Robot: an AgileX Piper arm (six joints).
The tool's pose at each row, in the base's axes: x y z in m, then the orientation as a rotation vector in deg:
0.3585, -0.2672, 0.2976, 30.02, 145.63, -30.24
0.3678, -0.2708, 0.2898, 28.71, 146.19, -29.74
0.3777, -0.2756, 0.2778, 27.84, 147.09, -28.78
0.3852, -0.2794, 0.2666, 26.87, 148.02, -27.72
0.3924, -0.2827, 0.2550, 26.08, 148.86, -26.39
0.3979, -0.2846, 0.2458, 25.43, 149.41, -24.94
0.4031, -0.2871, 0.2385, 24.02, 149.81, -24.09
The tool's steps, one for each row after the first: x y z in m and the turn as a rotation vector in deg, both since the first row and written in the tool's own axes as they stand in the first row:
-0.0043, 0.0032, 0.0115, -0.62, 0.13, -0.91
-0.0072, 0.0068, 0.0271, -1.47, 0.71, -1.54
-0.0084, 0.0099, 0.0407, -2.40, 1.31, -2.22
-0.0089, 0.0134, 0.0543, -3.49, 1.88, -2.71
-0.0090, 0.0168, 0.0646, -4.63, 2.24, -3.00
-0.0100, 0.0189, 0.0736, -5.50, 2.25, -3.86

